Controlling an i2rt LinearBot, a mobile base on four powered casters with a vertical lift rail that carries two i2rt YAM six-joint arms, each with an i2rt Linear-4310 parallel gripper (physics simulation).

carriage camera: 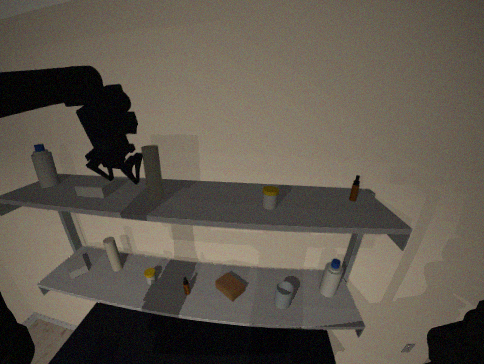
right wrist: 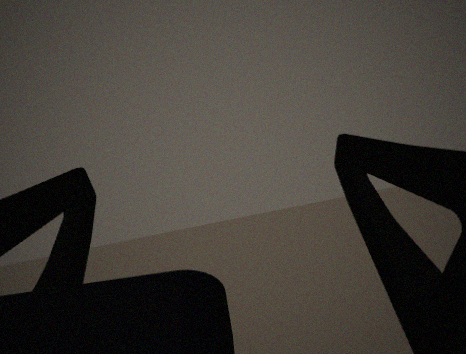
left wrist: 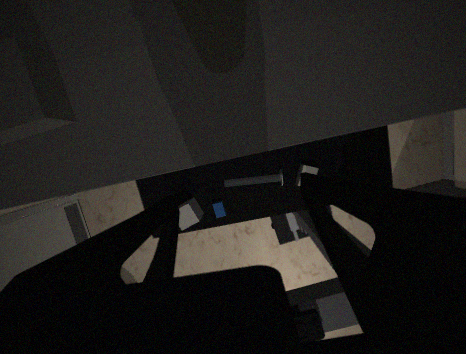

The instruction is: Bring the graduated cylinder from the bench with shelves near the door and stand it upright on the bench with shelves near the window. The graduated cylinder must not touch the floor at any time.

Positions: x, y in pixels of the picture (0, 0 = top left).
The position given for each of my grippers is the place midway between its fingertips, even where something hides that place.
Labels:
my left gripper: carriage camera 124, 181; left wrist 237, 192; not seen in the right wrist view (out of frame)
my right gripper: right wrist 214, 165; not seen in the carriage camera view (out of frame); not seen in the left wrist view (out of frame)

